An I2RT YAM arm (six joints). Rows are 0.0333 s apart.
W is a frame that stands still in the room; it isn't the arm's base.
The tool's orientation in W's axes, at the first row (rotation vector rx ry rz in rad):
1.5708, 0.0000, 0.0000
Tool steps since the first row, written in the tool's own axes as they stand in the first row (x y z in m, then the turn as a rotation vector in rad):
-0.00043, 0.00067, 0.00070, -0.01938, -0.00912, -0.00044
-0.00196, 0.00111, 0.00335, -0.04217, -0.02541, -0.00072
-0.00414, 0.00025, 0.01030, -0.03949, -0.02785, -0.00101
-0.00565, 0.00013, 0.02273, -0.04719, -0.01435, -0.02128
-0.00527, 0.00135, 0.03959, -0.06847, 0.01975, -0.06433
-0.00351, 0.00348, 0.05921, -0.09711, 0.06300, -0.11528
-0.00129, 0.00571, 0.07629, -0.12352, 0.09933, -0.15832
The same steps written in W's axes. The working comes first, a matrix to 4 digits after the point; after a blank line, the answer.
The tool's axes in the first row as the columns of a matrix, in W's axes (used below as rounded here):
1.0000, 0.0000, 0.0000
0.0000, 0.0000, -1.0000
0.0000, 1.0000, 0.0000

-0.00043, -0.00070, 0.00067, -0.01938, 0.00044, -0.00912
-0.00196, -0.00335, 0.00111, -0.04217, 0.00072, -0.02541
-0.00414, -0.01030, 0.00025, -0.03949, 0.00101, -0.02785
-0.00565, -0.02273, 0.00013, -0.04719, 0.02128, -0.01435
-0.00527, -0.03959, 0.00135, -0.06847, 0.06433, 0.01975
-0.00351, -0.05921, 0.00348, -0.09711, 0.11528, 0.06300
-0.00129, -0.07629, 0.00571, -0.12352, 0.15832, 0.09933

